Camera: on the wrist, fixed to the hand. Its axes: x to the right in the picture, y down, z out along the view.
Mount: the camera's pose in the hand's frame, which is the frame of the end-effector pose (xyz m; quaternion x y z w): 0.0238 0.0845 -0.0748 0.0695 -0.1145 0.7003 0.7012
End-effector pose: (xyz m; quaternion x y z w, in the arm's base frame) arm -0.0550 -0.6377 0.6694 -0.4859 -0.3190 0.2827 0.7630
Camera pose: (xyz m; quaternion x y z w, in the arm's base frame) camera 0.0069 -0.6309 0.5723 -0.4787 0.0489 0.8104 0.3343
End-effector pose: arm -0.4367 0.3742 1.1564 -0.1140 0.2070 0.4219 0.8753
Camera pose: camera -0.5097 0.4149 1.0769 0.1742 0.1541 0.9075 0.3499
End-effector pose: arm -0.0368 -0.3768 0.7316 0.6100 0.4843 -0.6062 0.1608
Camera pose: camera 0.0684 -0.3493 0.6932 0.7086 -0.1481 -0.4160 0.5503
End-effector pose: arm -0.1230 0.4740 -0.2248 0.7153 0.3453 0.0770 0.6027
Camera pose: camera -0.1106 0.5455 -0.1352 0.7940 -0.3224 0.3701 0.3585
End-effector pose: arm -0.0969 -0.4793 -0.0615 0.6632 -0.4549 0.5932 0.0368
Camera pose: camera -0.2107 -0.4979 -0.0615 -0.2169 0.7464 -0.3974 0.4878
